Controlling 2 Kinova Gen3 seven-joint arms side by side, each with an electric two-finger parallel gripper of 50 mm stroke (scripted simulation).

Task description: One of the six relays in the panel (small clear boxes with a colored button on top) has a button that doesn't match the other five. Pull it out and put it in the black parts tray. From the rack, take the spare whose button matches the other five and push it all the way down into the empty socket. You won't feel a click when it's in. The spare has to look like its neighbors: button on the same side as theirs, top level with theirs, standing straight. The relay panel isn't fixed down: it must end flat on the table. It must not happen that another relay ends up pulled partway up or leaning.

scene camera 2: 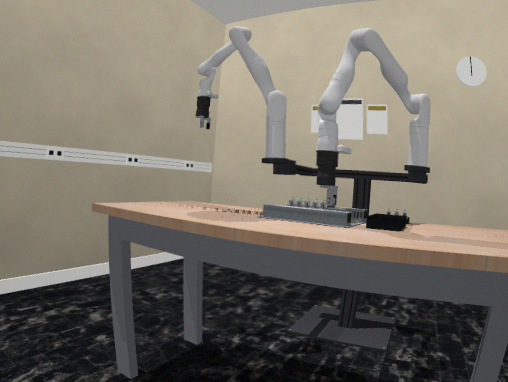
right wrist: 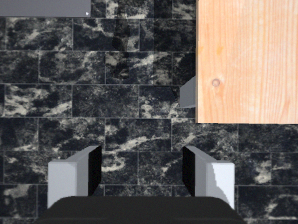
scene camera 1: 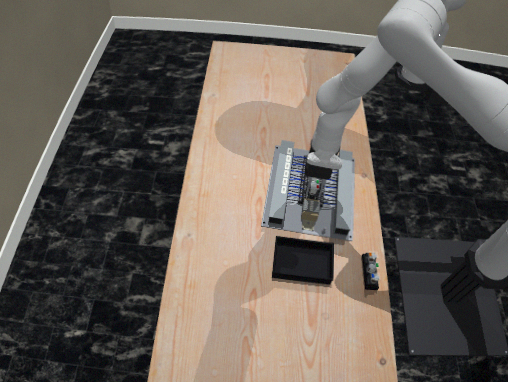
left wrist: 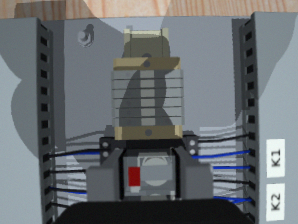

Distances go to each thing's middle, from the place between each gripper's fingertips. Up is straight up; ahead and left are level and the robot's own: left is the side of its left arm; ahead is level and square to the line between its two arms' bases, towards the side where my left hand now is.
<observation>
My left hand (scene camera 2: 331, 205) is 20 cm to the right of the black parts tray (scene camera 1: 311, 261), 6 cm above it and 5 cm short of it. Also, from my left hand: relay panel (scene camera 1: 300, 212) (5 cm to the right, 5 cm below, 1 cm behind).
The relay panel is 73 cm to the left of my right hand, 40 cm ahead of it and 39 cm below it. Round my right hand: black parts tray 98 cm to the left, 46 cm ahead, 39 cm below.
</observation>
